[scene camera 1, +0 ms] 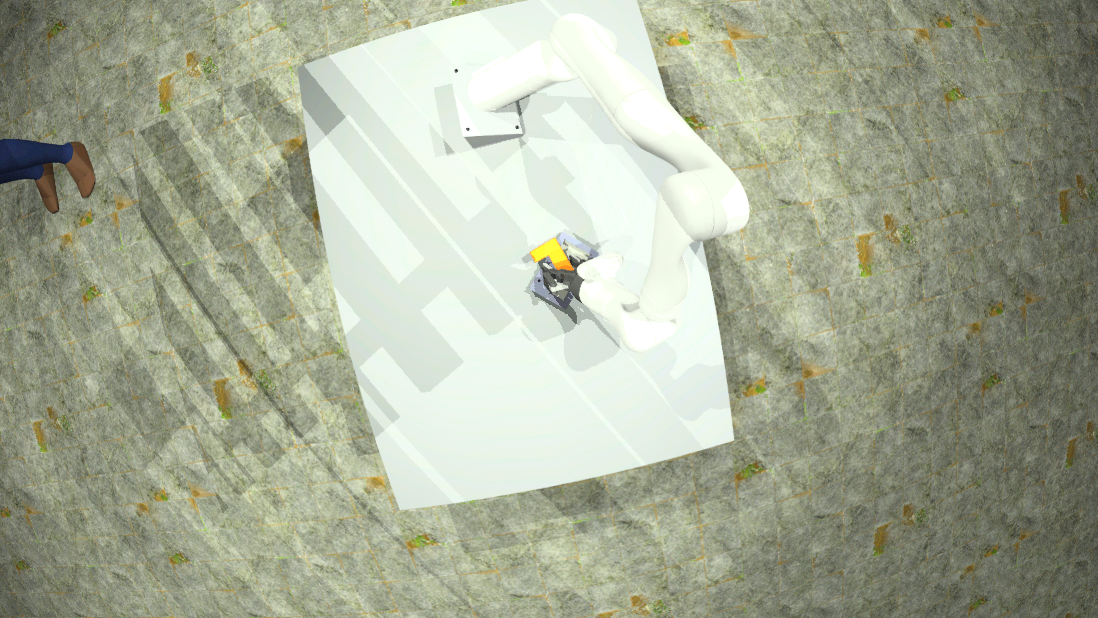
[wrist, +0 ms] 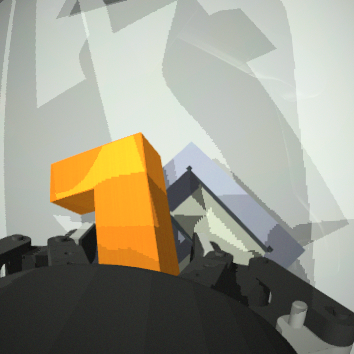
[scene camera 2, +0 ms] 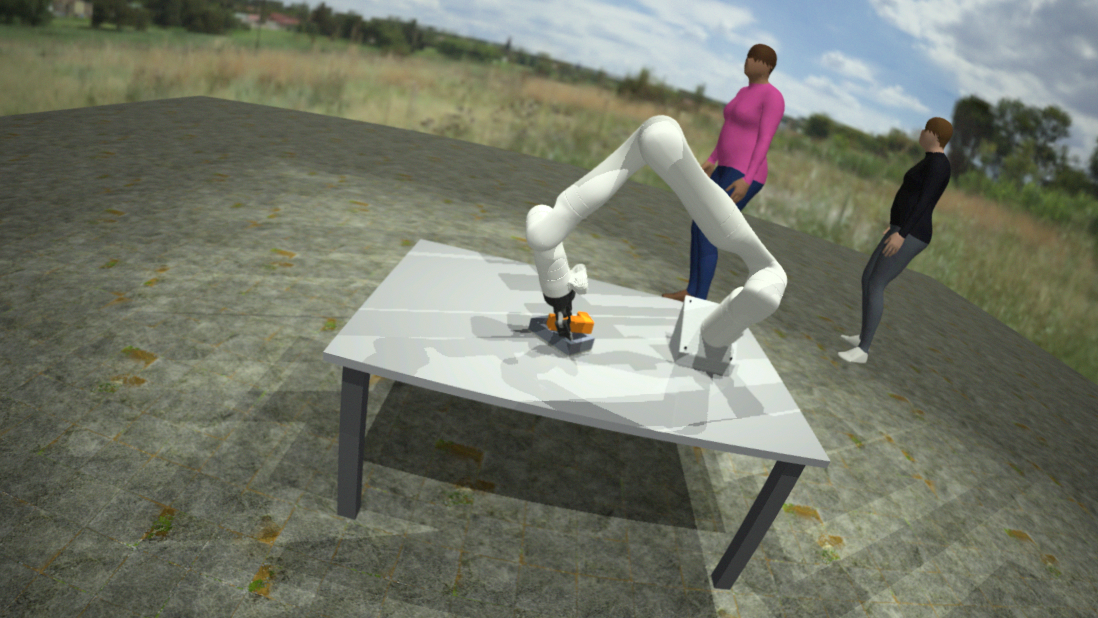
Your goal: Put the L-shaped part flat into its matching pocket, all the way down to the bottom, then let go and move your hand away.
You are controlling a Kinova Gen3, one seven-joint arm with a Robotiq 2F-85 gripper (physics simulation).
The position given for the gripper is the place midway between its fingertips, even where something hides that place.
The gripper (scene camera 1: 557,262) is open and touches a grey pocket block (scene camera 1: 570,246). An orange L-shaped part (wrist: 122,181) rests on the grey pocket block.
